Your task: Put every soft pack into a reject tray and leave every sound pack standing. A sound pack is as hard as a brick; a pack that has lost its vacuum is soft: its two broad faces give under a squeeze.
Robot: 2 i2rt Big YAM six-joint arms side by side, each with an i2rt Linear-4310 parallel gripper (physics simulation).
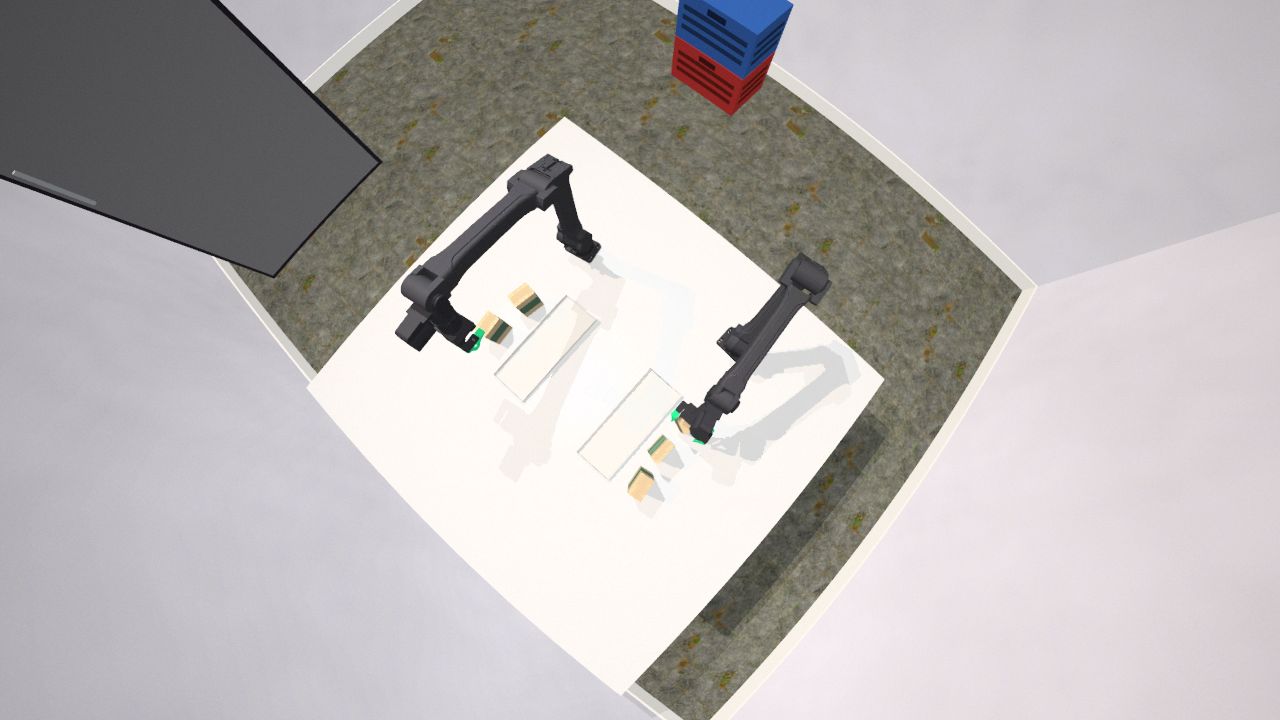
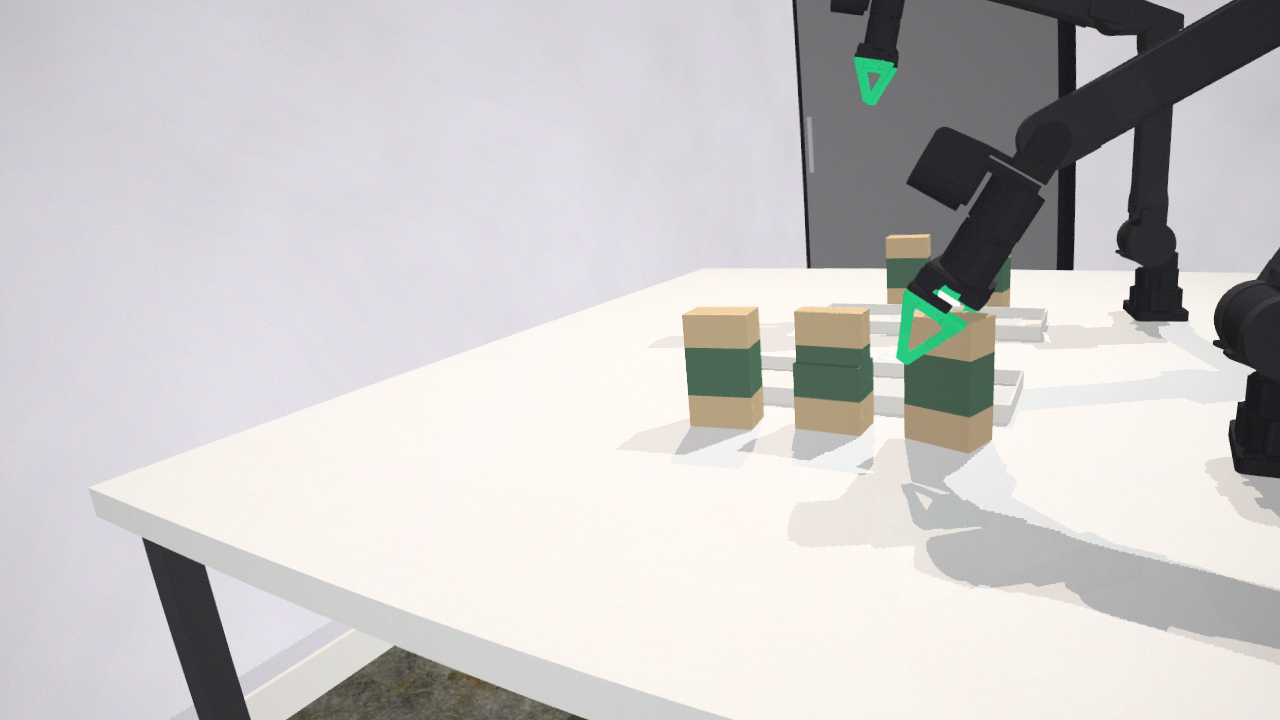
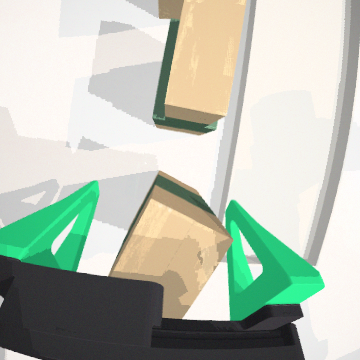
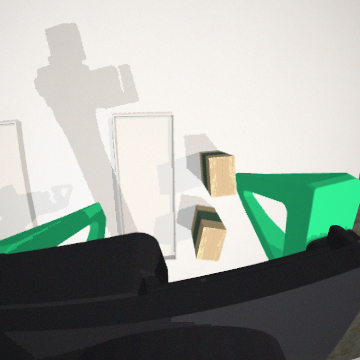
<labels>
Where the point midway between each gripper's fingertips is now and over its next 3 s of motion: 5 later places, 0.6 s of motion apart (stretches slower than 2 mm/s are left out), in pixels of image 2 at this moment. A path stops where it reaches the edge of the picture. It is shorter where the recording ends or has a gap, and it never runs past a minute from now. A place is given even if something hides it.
The left gripper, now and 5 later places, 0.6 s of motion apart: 913,350; 901,262; 808,265; 804,315; 798,340; 797,259
The right gripper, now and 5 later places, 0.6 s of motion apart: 868,104; 895,181; 900,216; 895,233; 898,240; 897,209
</labels>
